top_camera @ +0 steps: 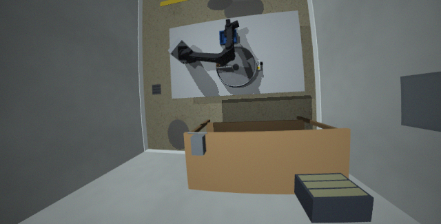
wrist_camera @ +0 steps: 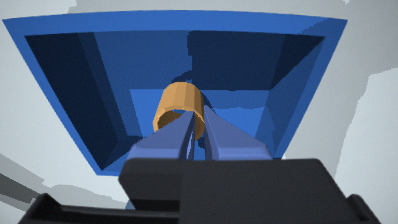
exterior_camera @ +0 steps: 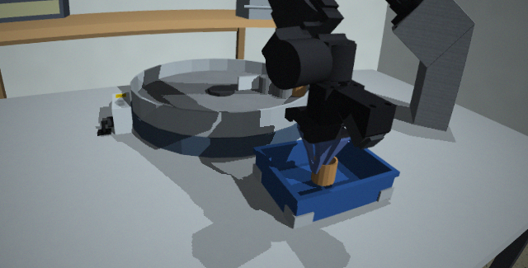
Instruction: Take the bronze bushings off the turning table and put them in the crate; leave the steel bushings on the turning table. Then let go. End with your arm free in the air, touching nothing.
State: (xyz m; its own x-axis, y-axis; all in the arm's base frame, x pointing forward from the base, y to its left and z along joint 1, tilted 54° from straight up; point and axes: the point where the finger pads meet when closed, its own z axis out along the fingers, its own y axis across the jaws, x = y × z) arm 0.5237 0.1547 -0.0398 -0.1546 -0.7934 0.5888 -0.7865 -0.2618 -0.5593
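Now: hand 2 cm past the crate and 2 cm above it. From my hand the other things lie so: turning table: 35 cm to the right, 2 cm behind, 1 cm above.
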